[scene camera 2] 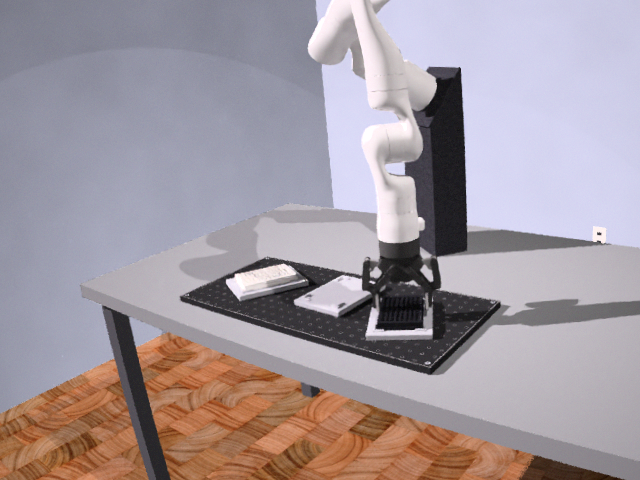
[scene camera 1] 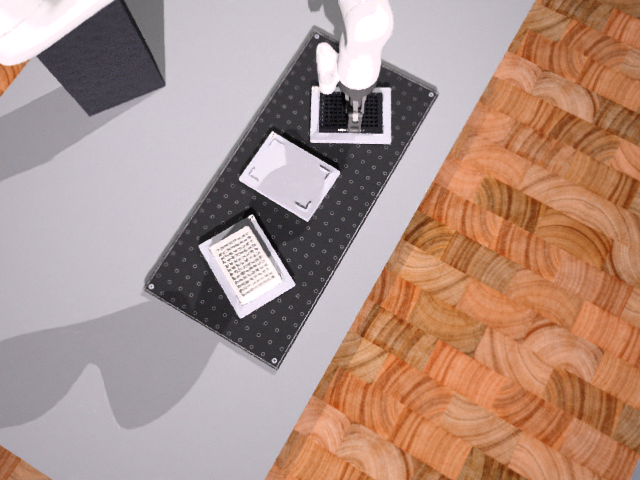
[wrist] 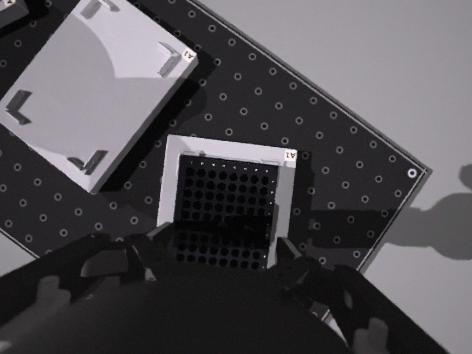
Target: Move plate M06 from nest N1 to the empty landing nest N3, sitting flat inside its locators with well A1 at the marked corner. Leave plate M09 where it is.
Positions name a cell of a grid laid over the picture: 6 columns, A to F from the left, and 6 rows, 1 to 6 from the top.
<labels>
A black well plate shows in scene camera 2 (D4), in scene camera 1 (D2) and in the wrist view (C4). A cream well plate shows in scene camera 2 (C4) and in scene camera 1 (C4); in the wrist view it is out of frame.
</labels>
